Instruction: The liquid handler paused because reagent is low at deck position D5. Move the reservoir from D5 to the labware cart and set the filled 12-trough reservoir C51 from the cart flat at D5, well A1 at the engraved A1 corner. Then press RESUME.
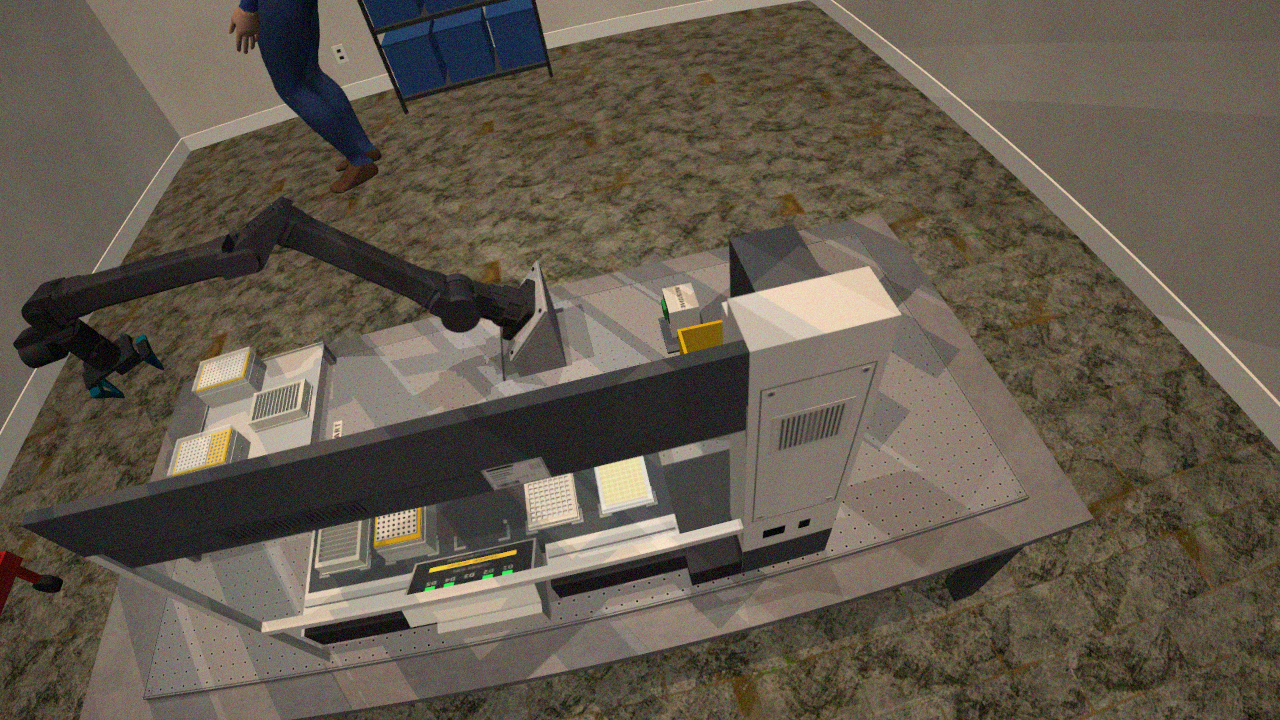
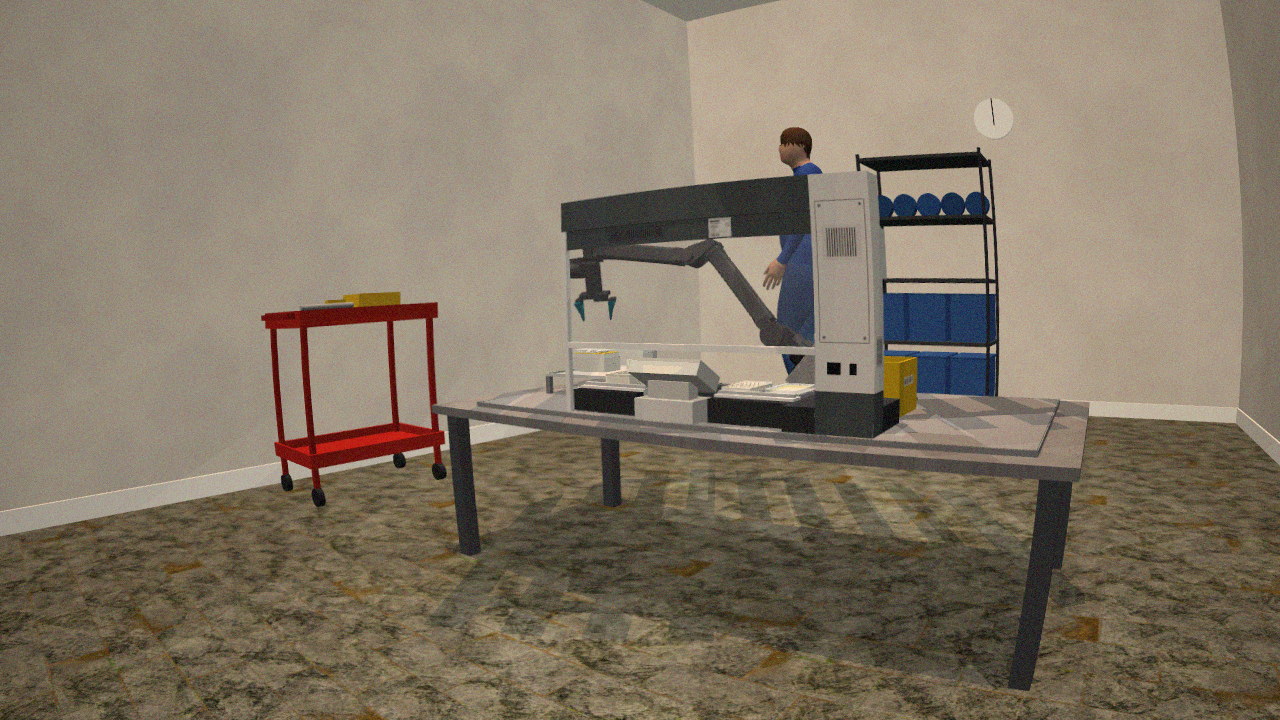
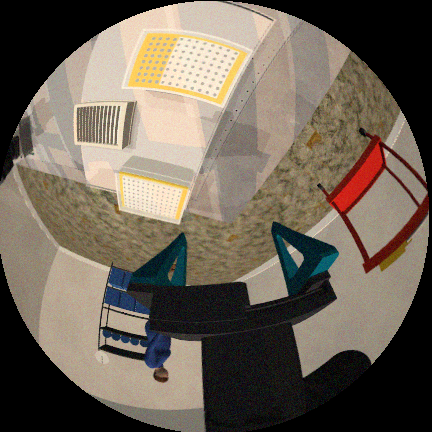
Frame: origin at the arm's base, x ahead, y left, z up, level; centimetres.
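Where they show: gripper, fingertip midpoint: (image 1: 143, 382) (image 2: 597, 320) (image 3: 229, 231); arm's base, origin of the base link: (image 1: 521, 311) (image 2: 809, 359).
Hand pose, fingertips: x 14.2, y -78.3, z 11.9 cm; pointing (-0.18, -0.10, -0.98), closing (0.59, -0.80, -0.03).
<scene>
Things, the pixels of their top centre, and the offset from my fingertips. "spot": a spot on its surface instead.
- labware cart, middle of its top: (image 3: 138, 94) (image 1: 251, 436) dz -15.2, dx +6.0, dy +18.6 cm
- white slatted trough reservoir, middle of its top: (image 3: 94, 124) (image 1: 276, 401) dz -12.7, dx -0.4, dy +24.4 cm
- dark gantry beam, surface spot: (image 1: 402, 447) spot: dz +32.4, dx +45.6, dy +83.1 cm
My gripper (image 1: 142, 381) (image 2: 597, 318) (image 3: 229, 231) is open and empty, high above the outer end of the labware cart (image 1: 279, 445) (image 3: 170, 120). On the cart, a white slatted trough reservoir (image 1: 281, 403) (image 3: 99, 125) sits between two tip racks; its label and A1 corner cannot be read. Another trough reservoir (image 1: 341, 547) sits at the deck's far left end, partly behind the clear front, its fill level unclear. The handler's screen (image 1: 474, 566) shows a yellow bar and green marks beside the position labels. A RESUME button cannot be made out on it.
Two yellow-edged tip racks (image 1: 228, 369) (image 1: 207, 450) stand on the cart. The dark gantry beam (image 1: 402, 447) (image 2: 689, 207) spans above the deck, which also holds a tip rack (image 1: 398, 526) and two plates (image 1: 551, 500) (image 1: 623, 484). A person (image 2: 792, 259) stands behind the table.
</scene>
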